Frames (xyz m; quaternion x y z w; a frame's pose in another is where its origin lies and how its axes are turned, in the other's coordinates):
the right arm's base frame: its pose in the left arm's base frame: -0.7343 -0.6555 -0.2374 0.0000 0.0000 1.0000 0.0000
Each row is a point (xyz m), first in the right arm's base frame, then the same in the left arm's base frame.
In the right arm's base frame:
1: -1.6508 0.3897 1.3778
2: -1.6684 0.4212 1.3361
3: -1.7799 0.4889 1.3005
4: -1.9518 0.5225 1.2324
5: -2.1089 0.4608 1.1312
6: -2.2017 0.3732 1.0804
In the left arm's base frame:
1: 0.9165 -1.0452 1.1404
2: 0.9341 -1.0767 1.0987
3: 1.0456 -1.1444 1.0631
4: 1.2175 -1.1780 0.9950
5: 1.3746 -1.1163 0.8938
6: 1.4674 -1.0287 0.8430

